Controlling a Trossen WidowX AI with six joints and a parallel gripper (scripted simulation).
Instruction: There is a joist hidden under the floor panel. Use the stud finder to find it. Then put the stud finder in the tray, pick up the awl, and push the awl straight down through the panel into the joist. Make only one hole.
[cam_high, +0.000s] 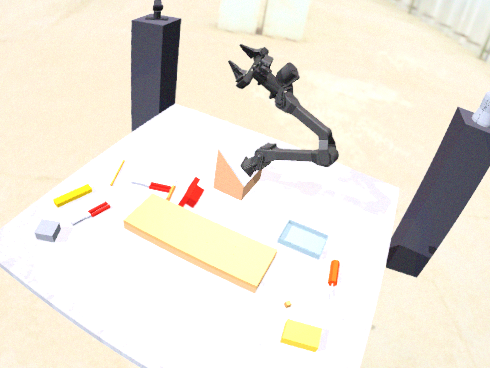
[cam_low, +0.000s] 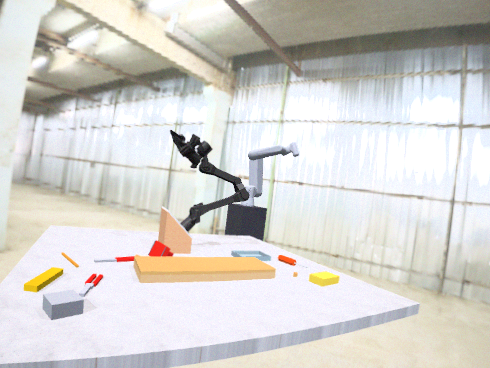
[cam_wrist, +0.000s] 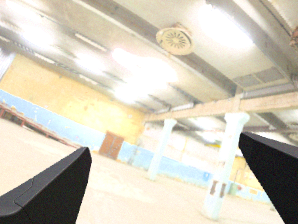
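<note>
My gripper tip is now 540 mm above the red stud finder, 160 mm short of it and 20 mm to the left of it. From my gripper tip the other things lie so: pencil (560 mm below, 390 mm to the right, 170 mm ahead); tray (550 mm below, 420 mm to the left, 180 mm ahead); awl (560 mm below, 150 mm ahead, 130 mm to the right).
</note>
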